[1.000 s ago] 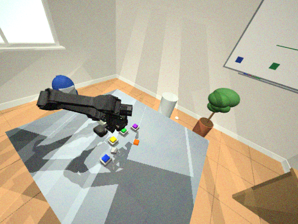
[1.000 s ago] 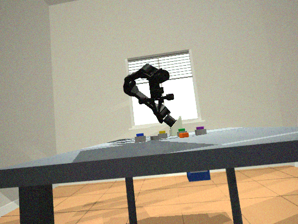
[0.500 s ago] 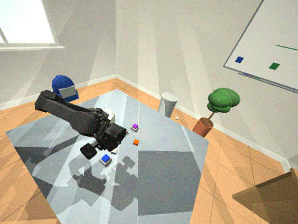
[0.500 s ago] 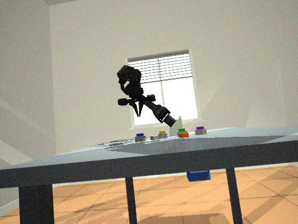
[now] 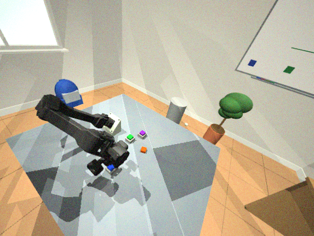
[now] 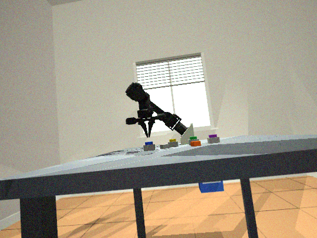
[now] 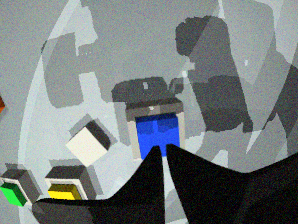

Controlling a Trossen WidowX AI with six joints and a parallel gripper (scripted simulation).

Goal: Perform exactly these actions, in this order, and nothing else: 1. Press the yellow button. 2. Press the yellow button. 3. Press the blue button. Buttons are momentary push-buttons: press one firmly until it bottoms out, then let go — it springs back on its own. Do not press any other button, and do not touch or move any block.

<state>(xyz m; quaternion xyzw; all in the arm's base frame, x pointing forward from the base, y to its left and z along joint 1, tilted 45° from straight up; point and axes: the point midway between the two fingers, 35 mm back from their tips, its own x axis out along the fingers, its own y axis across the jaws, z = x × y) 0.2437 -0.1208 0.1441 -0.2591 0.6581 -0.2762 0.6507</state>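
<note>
My gripper tip is now 30 mm above the blue button. From my gripper tip the other things lie so: green button 70 mm behind, 210 mm to the left, 30 mm below; yellow button 70 mm behind, 110 mm to the left, 30 mm below; orange block 50 mm ahead, 210 mm to the left, 50 mm below.
</note>
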